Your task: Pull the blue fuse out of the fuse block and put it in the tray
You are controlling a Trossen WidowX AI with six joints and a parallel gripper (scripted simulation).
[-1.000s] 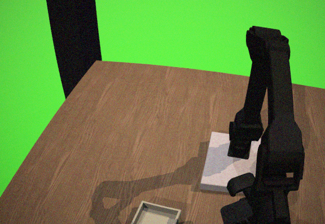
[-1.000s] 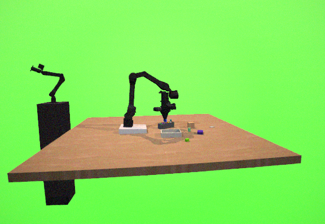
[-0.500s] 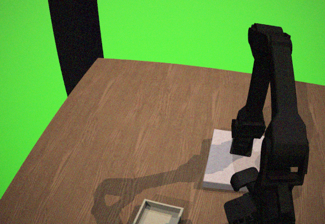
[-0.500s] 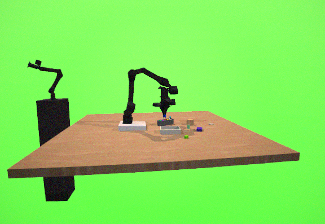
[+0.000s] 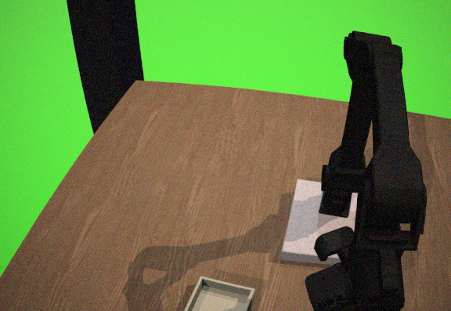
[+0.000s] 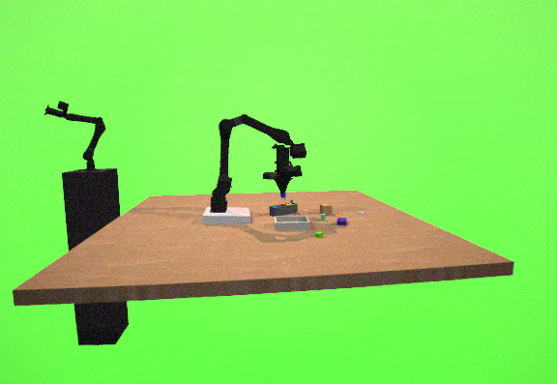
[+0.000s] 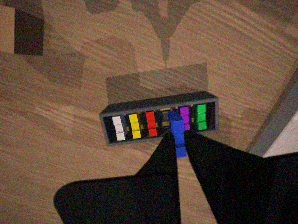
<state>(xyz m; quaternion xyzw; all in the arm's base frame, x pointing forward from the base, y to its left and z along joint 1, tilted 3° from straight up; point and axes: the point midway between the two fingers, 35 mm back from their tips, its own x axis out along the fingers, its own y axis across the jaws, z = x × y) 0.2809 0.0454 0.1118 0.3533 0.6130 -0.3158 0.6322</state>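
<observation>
My gripper tip is now 20 mm short of the grey tray, 210 mm to the left of it and 90 mm above it. From my gripper tip the other things lie so: red fuse 10 mm ahead, 20 mm to the left, 70 mm below; purple fuse 20 mm behind, 70 mm below; blue fuse 10 mm below.
</observation>
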